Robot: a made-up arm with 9 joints. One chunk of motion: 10 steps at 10 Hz.
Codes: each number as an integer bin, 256 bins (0 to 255) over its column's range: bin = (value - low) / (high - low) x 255, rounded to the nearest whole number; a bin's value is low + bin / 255 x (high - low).
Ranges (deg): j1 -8..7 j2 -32..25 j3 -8..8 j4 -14..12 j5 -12..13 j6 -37..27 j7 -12..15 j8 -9..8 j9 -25..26
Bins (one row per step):
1: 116 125 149 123 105 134 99 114 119
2: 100 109 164 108 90 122 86 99 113
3: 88 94 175 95 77 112 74 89 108
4: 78 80 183 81 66 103 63 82 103
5: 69 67 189 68 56 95 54 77 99
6: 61 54 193 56 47 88 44 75 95
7: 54 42 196 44 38 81 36 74 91
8: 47 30 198 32 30 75 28 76 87
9: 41 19 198 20 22 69 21 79 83
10: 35 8 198 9 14 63 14 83 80
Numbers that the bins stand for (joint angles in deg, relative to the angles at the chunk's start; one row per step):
1: -1.18 -4.06 1.35 -1.46 -1.71 -3.37 -1.52 -1.40 -1.20
2: -2.12 -7.64 2.29 -2.99 -3.18 -6.38 -2.89 -2.40 -2.40
3: -2.82 -10.99 2.98 -4.31 -4.45 -8.89 -4.16 -3.07 -3.40
4: -3.41 -14.12 3.48 -5.74 -5.53 -11.15 -5.33 -3.53 -4.40
5: -3.94 -17.02 3.86 -7.07 -6.51 -13.16 -6.28 -3.87 -5.20
6: -4.41 -19.93 4.11 -8.29 -7.39 -14.91 -7.34 -4.00 -6.00
7: -4.82 -22.61 4.30 -9.51 -8.27 -16.67 -8.19 -4.07 -6.80
8: -5.24 -25.29 4.42 -10.74 -9.06 -18.18 -9.04 -3.93 -7.60
9: -5.59 -27.75 4.42 -11.96 -9.84 -19.68 -9.78 -3.73 -8.40
10: -5.94 -30.21 4.42 -13.08 -10.63 -21.19 -10.52 -3.47 -9.00

